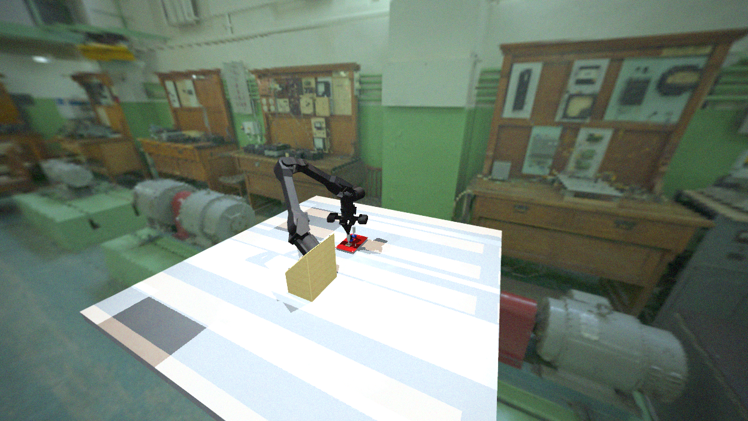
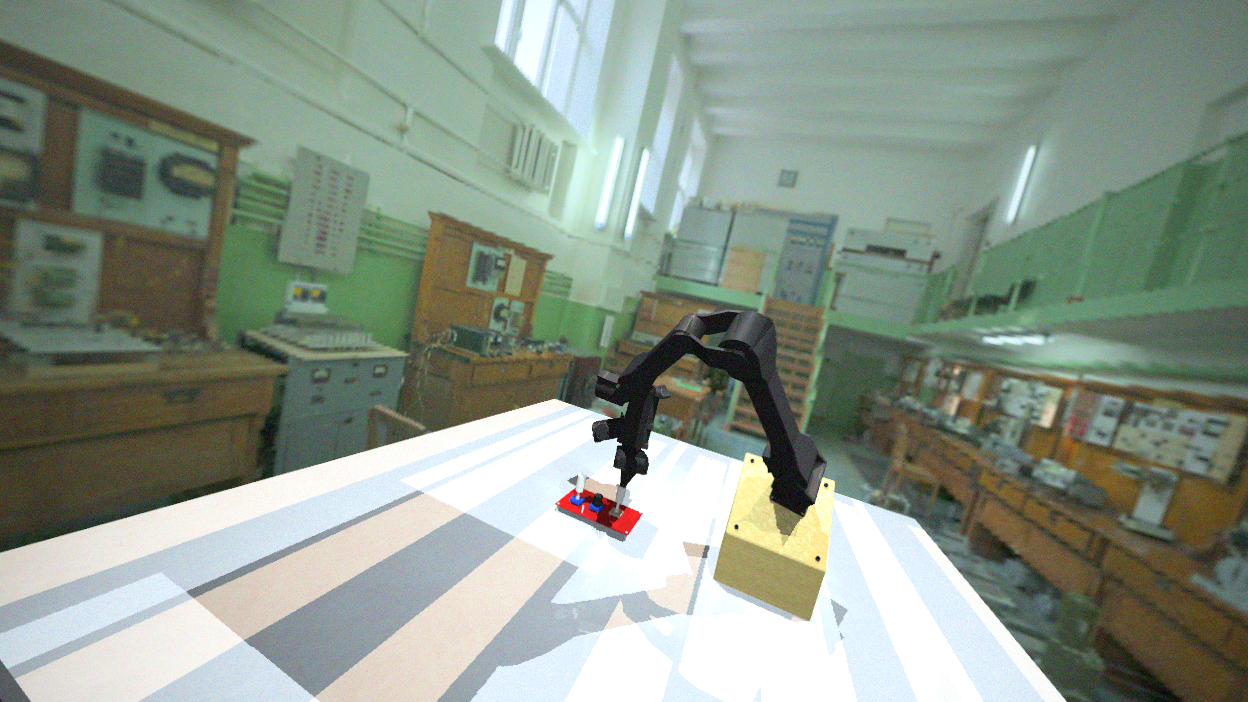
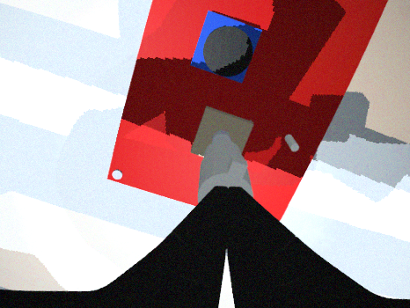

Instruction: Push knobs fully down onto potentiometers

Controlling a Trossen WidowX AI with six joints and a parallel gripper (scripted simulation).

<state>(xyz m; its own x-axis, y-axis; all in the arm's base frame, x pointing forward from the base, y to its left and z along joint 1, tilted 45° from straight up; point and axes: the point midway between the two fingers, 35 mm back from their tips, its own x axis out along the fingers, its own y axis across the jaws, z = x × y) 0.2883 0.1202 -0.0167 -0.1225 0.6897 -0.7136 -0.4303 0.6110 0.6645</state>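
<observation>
The beige component lies 3 cm below my gripper tip.
</observation>
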